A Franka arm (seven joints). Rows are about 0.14 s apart.
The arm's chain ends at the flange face. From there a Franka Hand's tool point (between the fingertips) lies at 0.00 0.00 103.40 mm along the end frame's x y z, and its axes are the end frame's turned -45 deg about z.
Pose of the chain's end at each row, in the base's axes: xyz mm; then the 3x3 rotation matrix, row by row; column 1 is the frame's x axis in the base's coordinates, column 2 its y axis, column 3 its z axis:
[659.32, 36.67, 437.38], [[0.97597, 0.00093, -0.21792], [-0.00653, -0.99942, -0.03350], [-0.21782, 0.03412, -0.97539]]
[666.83, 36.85, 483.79], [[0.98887, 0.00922, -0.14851], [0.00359, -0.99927, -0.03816], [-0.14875, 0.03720, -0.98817]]
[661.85, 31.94, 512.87], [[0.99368, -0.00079, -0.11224], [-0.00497, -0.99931, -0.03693], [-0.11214, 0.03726, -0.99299]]
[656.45, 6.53, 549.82], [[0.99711, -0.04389, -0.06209], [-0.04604, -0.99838, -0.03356], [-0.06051, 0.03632, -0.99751]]
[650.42, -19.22, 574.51], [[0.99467, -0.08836, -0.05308], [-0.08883, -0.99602, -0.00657], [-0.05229, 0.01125, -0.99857]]
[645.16, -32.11, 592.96], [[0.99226, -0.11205, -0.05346], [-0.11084, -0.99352, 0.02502], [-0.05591, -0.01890, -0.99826]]
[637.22, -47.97, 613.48], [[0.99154, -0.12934, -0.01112], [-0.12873, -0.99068, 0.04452], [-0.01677, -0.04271, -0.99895]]
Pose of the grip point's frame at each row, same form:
[636.79, 33.21, 336.52], [[0.68946, 0.69077, -0.21792], [0.70208, -0.71131, -0.03350], [-0.17815, -0.12990, -0.97539]]
[651.47, 32.90, 381.61], [[0.69272, 0.70576, -0.14851], [0.70913, -0.70405, -0.03816], [-0.13149, -0.07888, -0.98817]]
[650.24, 28.12, 410.19], [[0.70320, 0.70208, -0.11224], [0.70310, -0.71013, -0.03693], [-0.10564, -0.05295, -0.99299]]
[650.03, 3.06, 446.68], [[0.73610, 0.67403, -0.06209], [0.67341, -0.73852, -0.03356], [-0.06847, -0.01710, -0.99751]]
[644.93, -19.90, 471.26], [[0.76582, 0.64086, -0.05308], [0.64148, -0.76710, -0.00657], [-0.04493, -0.02902, -0.99857]]
[639.63, -29.52, 489.74], [[0.78087, 0.62240, -0.05346], [0.62415, -0.78090, 0.02502], [-0.02617, -0.05290, -0.99826]]
[636.07, -43.37, 510.19], [[0.79258, 0.60967, -0.01112], [0.60949, -0.79154, 0.04452], [0.01834, -0.04206, -0.99895]]

